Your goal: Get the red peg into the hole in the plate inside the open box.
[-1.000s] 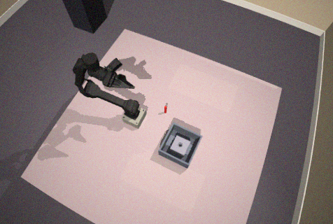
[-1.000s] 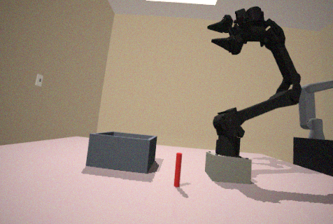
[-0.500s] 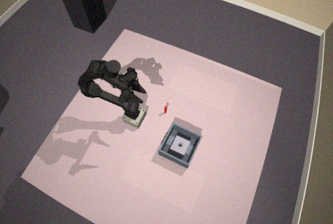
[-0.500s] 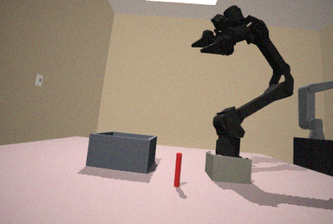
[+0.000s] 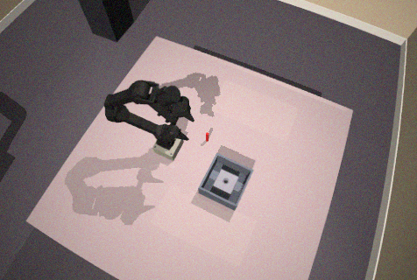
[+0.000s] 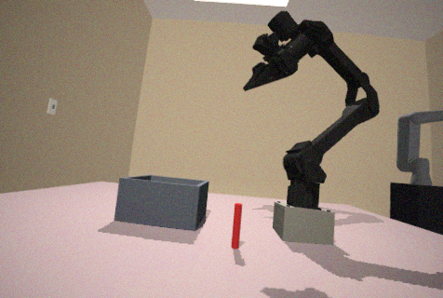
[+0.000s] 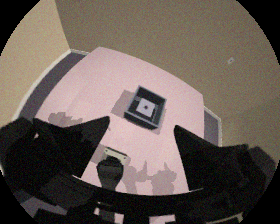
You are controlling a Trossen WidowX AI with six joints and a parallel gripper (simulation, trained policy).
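My gripper tip is 10 mm short of the red peg, 130 mm to the right of it and 310 mm above it. From my gripper tip the other things lie so: grey box 190 mm ahead, 40 mm to the right, 330 mm below.
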